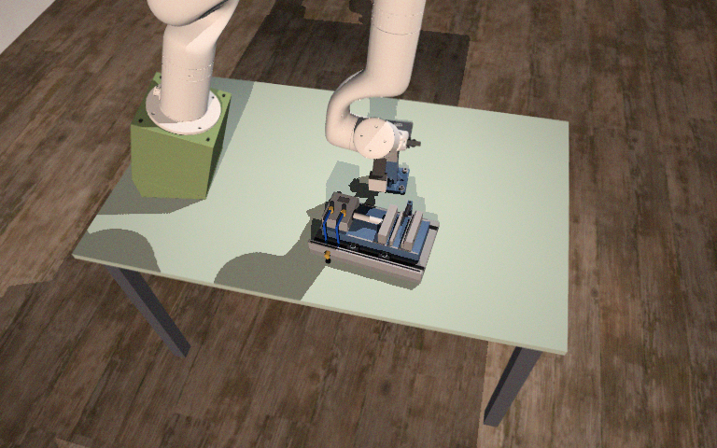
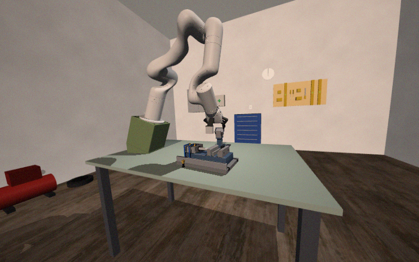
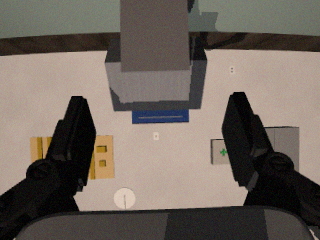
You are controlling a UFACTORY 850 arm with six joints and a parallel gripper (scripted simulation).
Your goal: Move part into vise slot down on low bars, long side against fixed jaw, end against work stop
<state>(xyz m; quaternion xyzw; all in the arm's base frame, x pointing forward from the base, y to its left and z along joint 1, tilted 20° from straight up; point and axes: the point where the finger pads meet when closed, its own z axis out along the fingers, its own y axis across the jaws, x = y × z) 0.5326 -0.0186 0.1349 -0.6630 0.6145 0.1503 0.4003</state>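
The part is 40 mm to the left of my hand and 40 mm below it. From my hand the other things lie so: white rod (40 mm behind, 170 mm to the right, 110 mm below); blue post (30 mm to the left, 130 mm below); work stop (60 mm ahead, 140 mm to the right, 100 mm below).
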